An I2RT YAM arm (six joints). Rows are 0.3 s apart.
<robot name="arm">
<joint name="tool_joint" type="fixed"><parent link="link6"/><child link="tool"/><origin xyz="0 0 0" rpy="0 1.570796 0"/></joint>
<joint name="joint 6" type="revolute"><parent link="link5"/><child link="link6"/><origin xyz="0.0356 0 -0.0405" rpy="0 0 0"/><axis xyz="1 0 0"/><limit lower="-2.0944" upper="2.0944"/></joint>
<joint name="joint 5" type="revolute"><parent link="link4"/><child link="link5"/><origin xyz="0.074 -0.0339 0.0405" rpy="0 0 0"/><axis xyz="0 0 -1"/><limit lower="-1.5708" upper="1.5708"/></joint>
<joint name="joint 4" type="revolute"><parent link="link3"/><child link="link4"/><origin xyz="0.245 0.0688 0.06" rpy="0 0 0"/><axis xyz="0 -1 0"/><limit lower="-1.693" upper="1.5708"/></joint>
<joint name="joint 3" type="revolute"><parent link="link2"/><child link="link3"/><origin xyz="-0.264 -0.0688 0" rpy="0 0 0"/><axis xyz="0 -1 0"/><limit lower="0" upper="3.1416"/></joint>
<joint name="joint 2" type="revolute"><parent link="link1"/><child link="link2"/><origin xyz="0.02 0.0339 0.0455" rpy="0 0 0"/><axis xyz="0 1 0"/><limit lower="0" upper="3.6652"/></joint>
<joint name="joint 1" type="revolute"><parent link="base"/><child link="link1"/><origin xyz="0 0 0.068" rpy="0 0 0"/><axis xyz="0 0 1"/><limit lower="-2.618" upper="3.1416"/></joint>
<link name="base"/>
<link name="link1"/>
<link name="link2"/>
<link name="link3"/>
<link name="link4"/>
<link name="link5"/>
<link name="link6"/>
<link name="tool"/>
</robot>
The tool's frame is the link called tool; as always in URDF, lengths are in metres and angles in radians.
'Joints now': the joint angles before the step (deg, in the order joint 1, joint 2, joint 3, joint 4, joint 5, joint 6). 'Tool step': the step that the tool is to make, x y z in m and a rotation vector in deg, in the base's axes. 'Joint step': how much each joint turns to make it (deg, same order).
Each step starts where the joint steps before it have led.
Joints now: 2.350, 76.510, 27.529, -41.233, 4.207, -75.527
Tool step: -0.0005, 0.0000, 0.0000, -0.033, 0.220, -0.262
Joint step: 0.012, -0.010, -0.008, -0.243, 0.022, 0.275
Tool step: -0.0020, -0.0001, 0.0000, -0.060, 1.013, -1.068
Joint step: -0.006, 0.030, 0.011, -1.074, 0.000, 1.065
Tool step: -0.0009, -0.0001, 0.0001, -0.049, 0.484, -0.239
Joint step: -0.018, 0.002, 0.021, -0.521, 0.022, 0.223
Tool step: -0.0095, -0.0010, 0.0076, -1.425, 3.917, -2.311
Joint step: 0.024, -1.700, 0.740, -6.616, 1.091, 2.428
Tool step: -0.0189, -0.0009, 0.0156, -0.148, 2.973, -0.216
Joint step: -0.051, -6.110, 0.072, -9.174, 0.004, 0.168
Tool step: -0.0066, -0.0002, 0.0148, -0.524, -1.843, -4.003
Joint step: 0.029, -4.682, 1.233, -4.476, -0.004, 4.094
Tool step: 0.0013, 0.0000, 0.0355, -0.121, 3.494, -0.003
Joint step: -0.029, -0.644, 7.821, -11.959, -0.016, -0.029
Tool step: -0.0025, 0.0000, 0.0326, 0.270, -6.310, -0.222
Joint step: 0.032, -4.963, 5.445, -4.115, -0.049, 0.251
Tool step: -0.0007, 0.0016, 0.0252, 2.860, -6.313, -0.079
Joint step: 0.008, -3.043, 4.541, -1.158, -2.599, 0.006
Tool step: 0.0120, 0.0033, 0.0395, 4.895, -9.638, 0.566
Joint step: -0.003, 0.027, 8.656, 1.207, -4.525, -0.067
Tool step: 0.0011, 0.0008, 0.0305, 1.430, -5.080, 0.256
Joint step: -0.009, 0.128, 6.757, -1.493, -1.249, 0.035
